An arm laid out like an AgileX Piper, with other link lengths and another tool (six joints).
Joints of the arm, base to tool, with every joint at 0 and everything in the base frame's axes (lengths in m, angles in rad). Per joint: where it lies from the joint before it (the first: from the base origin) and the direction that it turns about. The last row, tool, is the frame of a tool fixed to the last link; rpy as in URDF.
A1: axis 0 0 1 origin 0 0 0.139
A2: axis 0 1 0 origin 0 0 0
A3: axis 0 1 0 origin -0.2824 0 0.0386
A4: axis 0.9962 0 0.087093 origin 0.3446 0 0.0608
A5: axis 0 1 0 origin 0 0 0
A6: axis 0.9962 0 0.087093 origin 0.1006 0 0.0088
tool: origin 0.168 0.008 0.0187 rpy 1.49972 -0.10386 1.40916
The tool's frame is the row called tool.
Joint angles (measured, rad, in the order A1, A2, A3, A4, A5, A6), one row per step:
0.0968, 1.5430, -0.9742, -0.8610, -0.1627, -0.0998
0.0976, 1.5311, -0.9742, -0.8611, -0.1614, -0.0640
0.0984, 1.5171, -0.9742, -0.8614, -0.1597, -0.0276
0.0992, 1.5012, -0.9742, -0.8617, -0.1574, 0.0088
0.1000, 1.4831, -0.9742, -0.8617, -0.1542, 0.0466
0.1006, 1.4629, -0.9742, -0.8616, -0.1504, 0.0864
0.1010, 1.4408, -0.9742, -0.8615, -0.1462, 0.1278
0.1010, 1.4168, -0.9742, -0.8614, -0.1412, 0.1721
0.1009, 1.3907, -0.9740, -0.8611, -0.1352, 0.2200
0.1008, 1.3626, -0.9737, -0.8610, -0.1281, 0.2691
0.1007, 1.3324, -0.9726, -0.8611, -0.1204, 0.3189
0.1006, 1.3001, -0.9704, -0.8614, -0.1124, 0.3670
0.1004, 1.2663, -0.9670, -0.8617, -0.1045, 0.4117
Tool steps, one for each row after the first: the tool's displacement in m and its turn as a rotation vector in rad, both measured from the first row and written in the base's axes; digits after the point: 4 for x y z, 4 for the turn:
-0.0006, 0.0003, 0.0072, 0.0331, -0.0035, -0.0129
-0.0015, 0.0005, 0.0156, 0.0668, -0.0087, -0.0257
-0.0026, 0.0005, 0.0249, 0.1006, -0.0154, -0.0385
-0.0040, 0.0004, 0.0355, 0.1362, -0.0235, -0.0519
-0.0058, -0.0001, 0.0472, 0.1739, -0.0329, -0.0659
-0.0080, -0.0009, 0.0599, 0.2136, -0.0436, -0.0801
-0.0107, -0.0021, 0.0736, 0.2563, -0.0553, -0.0952
-0.0139, -0.0036, 0.0882, 0.3028, -0.0675, -0.1113
-0.0178, -0.0054, 0.1036, 0.3506, -0.0809, -0.1272
-0.0226, -0.0075, 0.1195, 0.3994, -0.0951, -0.1424
-0.0282, -0.0097, 0.1357, 0.4470, -0.1106, -0.1561
-0.0348, -0.0121, 0.1518, 0.4919, -0.1271, -0.1676

